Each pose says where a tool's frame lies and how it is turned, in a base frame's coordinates. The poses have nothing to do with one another.
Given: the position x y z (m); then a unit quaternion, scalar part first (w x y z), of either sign.
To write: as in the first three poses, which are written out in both.
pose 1, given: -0.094 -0.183 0.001 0.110 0.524 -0.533 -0.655
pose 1, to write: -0.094 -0.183 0.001 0.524 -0.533 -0.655 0.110
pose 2, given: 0.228 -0.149 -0.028 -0.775 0.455 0.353 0.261
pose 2, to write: 0.228 -0.149 -0.028 -0.455 -0.353 -0.261 0.775
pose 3, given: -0.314 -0.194 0.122 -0.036 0.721 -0.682 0.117
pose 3, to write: -0.314 -0.194 0.122 -0.721 0.682 -0.117 0.036
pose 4, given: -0.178 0.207 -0.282 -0.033 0.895 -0.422 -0.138
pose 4, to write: -0.178 0.207 -0.282 -0.895 0.422 0.138 0.033
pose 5, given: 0.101 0.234 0.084 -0.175 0.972 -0.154 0.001
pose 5, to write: 0.101 0.234 0.084 -0.972 0.154 -0.001 0.175
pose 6, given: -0.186 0.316 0.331 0.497 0.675 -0.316 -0.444
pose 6, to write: -0.186 0.316 0.331 0.675 -0.316 -0.444 0.497
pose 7, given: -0.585 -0.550 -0.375 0.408 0.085 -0.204 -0.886
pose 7, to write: -0.585 -0.550 -0.375 0.085 -0.204 -0.886 0.408
